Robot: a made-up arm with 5 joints.
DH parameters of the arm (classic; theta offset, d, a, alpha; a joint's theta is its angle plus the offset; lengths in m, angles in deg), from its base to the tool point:
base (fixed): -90 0.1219 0.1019 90
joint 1: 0 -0.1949 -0.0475 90
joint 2: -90 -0.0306 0.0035 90
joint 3: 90 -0.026 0.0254 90
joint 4: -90 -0.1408 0.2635 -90
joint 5: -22.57 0 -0.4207 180
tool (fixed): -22.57 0.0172 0 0
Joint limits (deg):
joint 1: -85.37..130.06
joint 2: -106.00..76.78
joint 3: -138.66..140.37
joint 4: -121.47..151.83
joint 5: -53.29..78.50
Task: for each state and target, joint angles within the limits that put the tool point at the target. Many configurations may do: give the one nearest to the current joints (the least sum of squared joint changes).
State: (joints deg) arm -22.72 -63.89 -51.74 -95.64 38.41
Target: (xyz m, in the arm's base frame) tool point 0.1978 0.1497 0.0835
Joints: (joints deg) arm -38.18 -80.81 -74.25 -80.25 17.90
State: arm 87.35 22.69 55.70 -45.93 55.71
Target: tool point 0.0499 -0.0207 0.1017
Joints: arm 58.02 -15.13 94.85 -63.98 39.88
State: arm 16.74 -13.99 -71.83 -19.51 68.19
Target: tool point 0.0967 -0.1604 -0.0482
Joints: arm 65.03 -38.78 -52.87 -22.99 22.51
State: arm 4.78 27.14 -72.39 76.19 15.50
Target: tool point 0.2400 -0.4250 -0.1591
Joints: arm 45.38 30.35 -97.15 77.82 -27.52
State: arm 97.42 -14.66 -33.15 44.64 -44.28
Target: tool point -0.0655 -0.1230 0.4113
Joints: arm 111.47 -47.83 -22.67 47.90 -22.01
